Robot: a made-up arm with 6 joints. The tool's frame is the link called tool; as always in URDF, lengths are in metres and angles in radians. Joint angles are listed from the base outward. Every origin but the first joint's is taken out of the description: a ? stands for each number. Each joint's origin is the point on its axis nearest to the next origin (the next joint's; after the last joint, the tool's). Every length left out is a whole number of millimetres.
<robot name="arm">
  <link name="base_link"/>
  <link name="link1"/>
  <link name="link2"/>
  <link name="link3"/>
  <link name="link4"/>
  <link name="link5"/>
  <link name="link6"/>
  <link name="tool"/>
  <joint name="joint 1" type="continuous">
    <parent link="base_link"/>
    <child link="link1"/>
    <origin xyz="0.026 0.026 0.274" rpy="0 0 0"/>
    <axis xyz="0 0 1"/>
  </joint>
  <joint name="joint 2" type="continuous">
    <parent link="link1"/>
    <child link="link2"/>
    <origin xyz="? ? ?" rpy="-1.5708 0 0"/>
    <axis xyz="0 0 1"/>
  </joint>
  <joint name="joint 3" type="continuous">
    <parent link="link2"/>
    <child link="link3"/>
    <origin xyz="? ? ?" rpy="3.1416 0 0"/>
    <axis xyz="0 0 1"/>
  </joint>
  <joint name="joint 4" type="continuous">
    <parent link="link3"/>
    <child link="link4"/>
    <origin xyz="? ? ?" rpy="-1.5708 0 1.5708"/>
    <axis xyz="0 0 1"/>
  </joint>
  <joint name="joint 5" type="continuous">
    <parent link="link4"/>
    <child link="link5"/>
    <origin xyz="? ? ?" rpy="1.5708 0 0"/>
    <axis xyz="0 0 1"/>
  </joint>
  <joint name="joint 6" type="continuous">
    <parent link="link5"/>
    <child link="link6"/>
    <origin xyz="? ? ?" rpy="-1.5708 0 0"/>
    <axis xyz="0 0 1"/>
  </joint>
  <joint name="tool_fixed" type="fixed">
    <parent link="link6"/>
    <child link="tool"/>
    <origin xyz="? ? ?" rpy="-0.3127 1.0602 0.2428"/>
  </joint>
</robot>
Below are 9 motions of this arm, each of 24 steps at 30 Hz.
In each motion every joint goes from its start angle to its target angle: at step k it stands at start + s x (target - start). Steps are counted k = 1, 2, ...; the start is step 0. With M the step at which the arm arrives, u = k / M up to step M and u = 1 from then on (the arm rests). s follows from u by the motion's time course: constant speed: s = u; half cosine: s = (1 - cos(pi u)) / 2; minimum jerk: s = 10 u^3 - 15 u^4 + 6 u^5.
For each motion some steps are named. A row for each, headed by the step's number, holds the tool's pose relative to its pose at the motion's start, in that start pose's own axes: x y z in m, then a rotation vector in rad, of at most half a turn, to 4 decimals.
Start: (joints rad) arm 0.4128 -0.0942 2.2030 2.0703 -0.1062 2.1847
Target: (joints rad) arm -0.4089 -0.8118 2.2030 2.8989 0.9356 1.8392
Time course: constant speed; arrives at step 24
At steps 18, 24:
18: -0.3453 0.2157 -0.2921 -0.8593 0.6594 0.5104
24: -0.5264 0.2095 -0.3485 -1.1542 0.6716 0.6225

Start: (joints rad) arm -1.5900 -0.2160 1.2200 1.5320 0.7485 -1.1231
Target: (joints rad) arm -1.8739 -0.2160 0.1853 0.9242 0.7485 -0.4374
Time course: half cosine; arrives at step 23
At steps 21, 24:
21: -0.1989 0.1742 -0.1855 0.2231 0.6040 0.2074
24: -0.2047 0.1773 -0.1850 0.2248 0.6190 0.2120

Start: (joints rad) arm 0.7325 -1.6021 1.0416 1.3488 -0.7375 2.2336
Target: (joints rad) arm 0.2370 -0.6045 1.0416 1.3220 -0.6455 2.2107
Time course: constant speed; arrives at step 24
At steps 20, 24:
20: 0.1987 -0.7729 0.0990 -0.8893 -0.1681 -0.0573
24: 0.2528 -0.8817 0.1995 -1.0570 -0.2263 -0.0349

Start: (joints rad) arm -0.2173 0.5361 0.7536 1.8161 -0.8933 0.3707
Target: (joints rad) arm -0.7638 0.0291 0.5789 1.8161 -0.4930 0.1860
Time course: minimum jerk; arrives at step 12
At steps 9, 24:
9: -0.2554 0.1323 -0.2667 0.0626 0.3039 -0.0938
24: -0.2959 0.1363 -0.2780 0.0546 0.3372 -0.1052

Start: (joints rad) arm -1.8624 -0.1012 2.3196 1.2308 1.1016 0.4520
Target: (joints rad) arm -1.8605 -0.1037 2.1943 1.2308 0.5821 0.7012
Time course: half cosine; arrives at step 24
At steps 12, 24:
12: 0.0035 0.0188 0.0047 0.0397 0.1039 0.2707
24: 0.0052 0.0374 0.0106 0.0914 0.1639 0.5567

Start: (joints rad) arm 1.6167 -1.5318 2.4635 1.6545 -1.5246 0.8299
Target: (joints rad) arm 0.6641 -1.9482 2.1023 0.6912 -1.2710 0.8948
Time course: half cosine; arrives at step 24
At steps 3, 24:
3: -0.0164 -0.0115 0.0006 0.0044 -0.0680 -0.0232
24: -0.4770 -0.1874 -0.0763 0.0461 -1.8024 -0.5804

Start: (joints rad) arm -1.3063 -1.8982 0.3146 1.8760 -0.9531 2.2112
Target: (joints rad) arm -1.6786 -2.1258 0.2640 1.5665 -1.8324 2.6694
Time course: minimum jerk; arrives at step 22
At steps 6, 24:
6: -0.0431 0.0131 0.0151 0.0046 -0.0837 0.0517
24: -0.3132 0.0611 0.1497 -0.0520 -0.6713 0.1729

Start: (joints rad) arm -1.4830 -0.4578 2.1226 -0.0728 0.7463 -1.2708
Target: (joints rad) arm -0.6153 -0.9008 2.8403 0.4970 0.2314 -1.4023
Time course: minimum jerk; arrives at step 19
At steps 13, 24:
13: 0.2713 0.0858 0.4976 -0.5035 -0.7577 0.1522
24: 0.2451 0.1310 0.6260 -0.6930 -0.9471 0.1433

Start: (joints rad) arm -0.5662 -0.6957 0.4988 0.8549 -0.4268 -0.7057
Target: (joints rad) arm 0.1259 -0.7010 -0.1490 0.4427 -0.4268 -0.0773
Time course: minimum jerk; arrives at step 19
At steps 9, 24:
9: 0.0296 0.0334 -0.2018 0.2098 0.1219 0.4169
24: -0.0034 0.1592 -0.3783 0.4680 0.0806 0.9681

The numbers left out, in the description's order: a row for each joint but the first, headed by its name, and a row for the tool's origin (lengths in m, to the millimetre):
joint 2: 0.021 0.026 0
joint 3: 0.007 -0.642 0
joint 4: 0.252 0.008 0
joint 5: -0.029 -0.207 0
joint 6: -0.002 0.014 0
tool: 0.03 0.02 0

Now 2 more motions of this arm.
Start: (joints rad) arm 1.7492 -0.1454 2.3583 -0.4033 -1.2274 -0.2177
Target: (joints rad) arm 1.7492 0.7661 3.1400 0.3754 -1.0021 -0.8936
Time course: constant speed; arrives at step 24
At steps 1, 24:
1: -0.0071 -0.0012 -0.0210 0.0013 0.0074 -0.0360
24: -0.3785 0.0868 -0.3699 -0.0442 -0.0596 -0.7633

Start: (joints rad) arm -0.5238 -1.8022 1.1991 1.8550 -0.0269 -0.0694
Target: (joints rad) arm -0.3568 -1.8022 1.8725 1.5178 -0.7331 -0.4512
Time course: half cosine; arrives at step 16
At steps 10, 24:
10: -0.1665 -0.0095 -0.1040 0.3399 0.8400 -0.3473
24: -0.2542 -0.0057 -0.1258 0.4973 1.1629 -0.5700

